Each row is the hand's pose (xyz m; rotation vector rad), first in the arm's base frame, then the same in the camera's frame.
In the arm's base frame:
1: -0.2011 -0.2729 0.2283 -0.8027 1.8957 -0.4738
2: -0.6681 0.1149 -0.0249 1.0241 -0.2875 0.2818
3: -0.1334 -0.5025 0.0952 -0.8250 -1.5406 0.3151
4: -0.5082 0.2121 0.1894 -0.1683 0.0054 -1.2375
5: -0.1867 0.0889 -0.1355 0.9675 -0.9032 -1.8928
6: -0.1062 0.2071 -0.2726 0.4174 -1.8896 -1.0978
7: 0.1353 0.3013 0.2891 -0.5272 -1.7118 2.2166
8: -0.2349 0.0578 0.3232 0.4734 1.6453 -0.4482
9: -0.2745 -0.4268 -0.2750 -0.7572 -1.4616 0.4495
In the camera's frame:
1: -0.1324 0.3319 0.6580 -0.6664 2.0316 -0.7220
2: -0.5096 0.7907 0.3755 0.8730 -0.3461 0.0577
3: -0.1282 0.0799 0.5509 -1.0740 -1.3750 0.2452
4: -0.3192 0.8692 0.5718 -0.3012 -0.0061 -1.4736
5: -0.0549 0.6386 0.2539 0.7735 -1.1284 -2.0279
6: 0.0429 0.7188 0.1014 0.1026 -1.9872 -1.1366
7: 0.3319 0.8121 0.6404 -0.6662 -1.4245 2.1444
8: -0.0823 0.6693 0.7143 0.5811 1.6027 -0.7309
9: -0.2689 0.1470 0.1789 -0.9940 -1.2923 0.3657

